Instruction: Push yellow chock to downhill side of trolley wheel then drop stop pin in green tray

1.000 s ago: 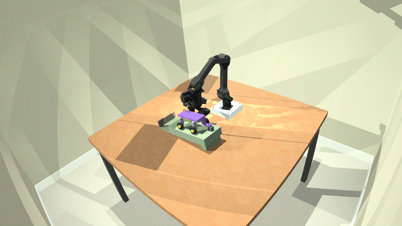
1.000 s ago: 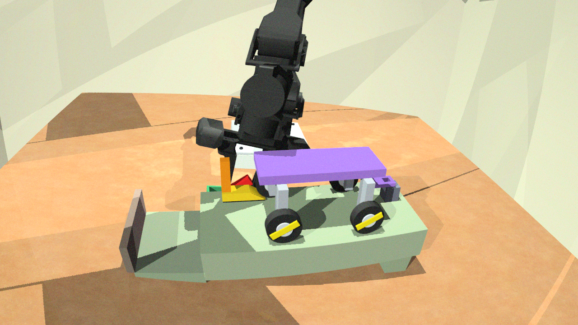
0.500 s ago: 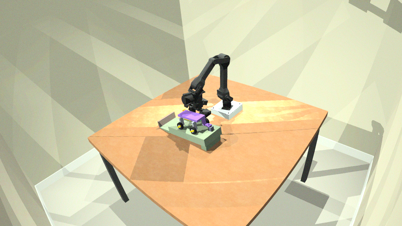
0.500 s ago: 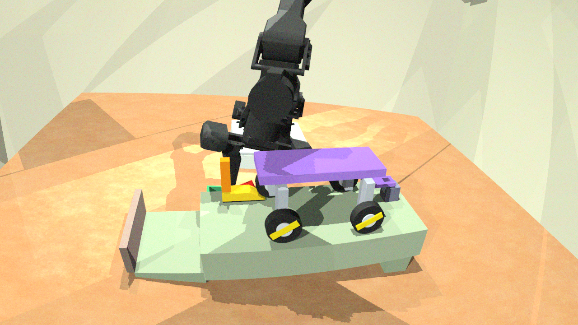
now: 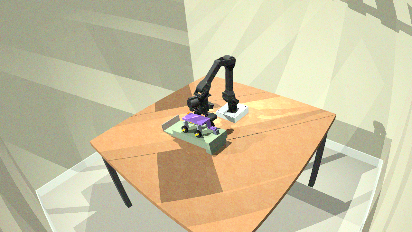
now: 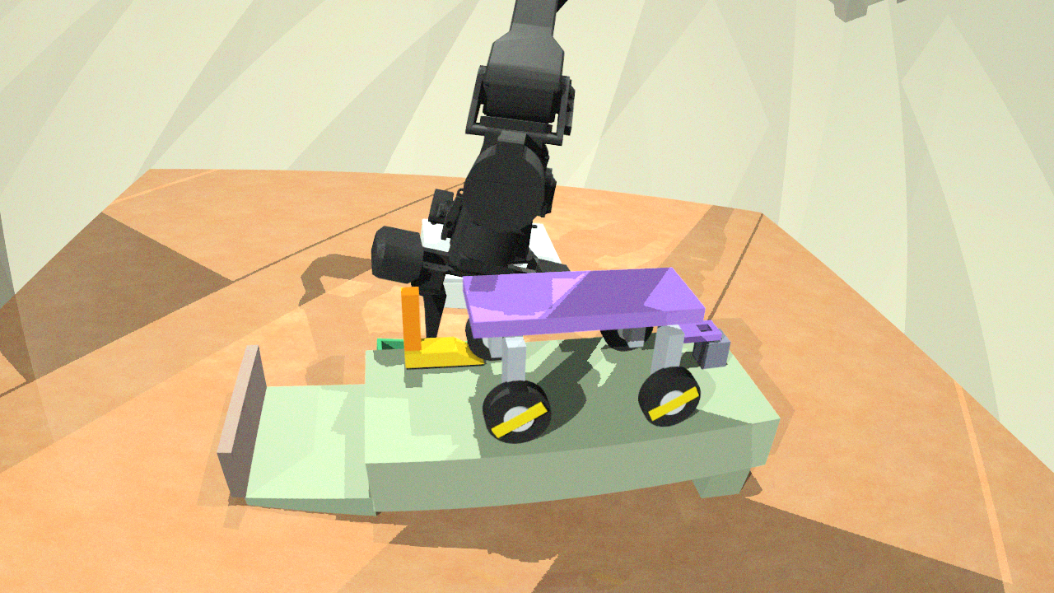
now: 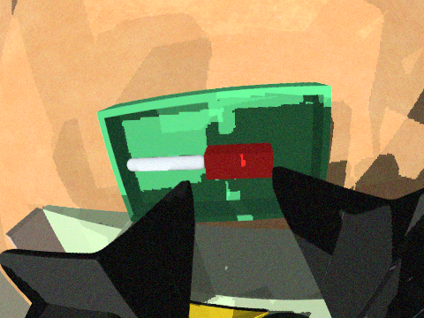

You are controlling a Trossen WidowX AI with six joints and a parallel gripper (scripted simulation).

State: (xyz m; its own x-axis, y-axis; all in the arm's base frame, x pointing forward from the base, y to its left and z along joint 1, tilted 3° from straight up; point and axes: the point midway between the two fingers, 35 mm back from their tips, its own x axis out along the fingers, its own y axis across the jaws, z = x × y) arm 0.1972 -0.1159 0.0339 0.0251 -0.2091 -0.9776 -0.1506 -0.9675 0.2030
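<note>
Right now the red-headed stop pin is 2 cm to the right of my gripper tip, 2 cm below it and 1 cm behind it. Also, from my gripper tip: green tray 4 cm below, 1 cm to the right, 1 cm behind; then pale green ramp 13 cm ahead, 6 cm to the left, 2 cm above; then yellow chock 6 cm ahead, 5 cm above, 3 cm to the right.
</note>
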